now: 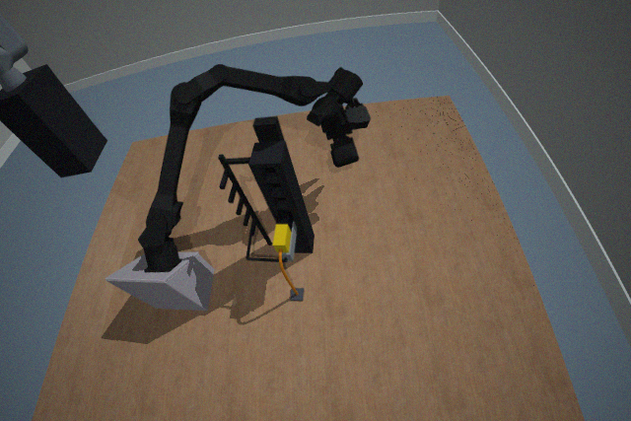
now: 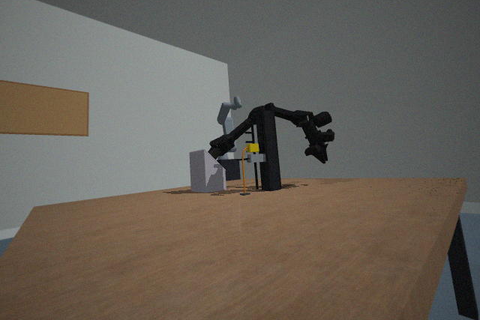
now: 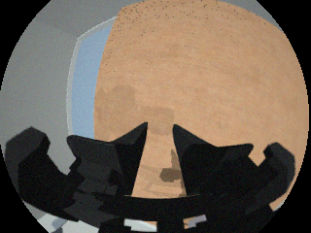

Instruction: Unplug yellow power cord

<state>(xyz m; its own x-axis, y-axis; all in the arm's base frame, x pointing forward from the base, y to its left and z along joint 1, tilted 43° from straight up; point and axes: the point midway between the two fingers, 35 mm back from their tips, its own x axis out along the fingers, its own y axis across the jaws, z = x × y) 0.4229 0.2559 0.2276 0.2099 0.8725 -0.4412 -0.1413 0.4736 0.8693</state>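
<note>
Right now the yellow plug is 30 cm to the right of my gripper tip, 15 cm behind it and 9 cm above it. The rest, counted from my gripper tip: grey anchor (38 cm to the right, 16 cm behind, 10 cm below).
</note>
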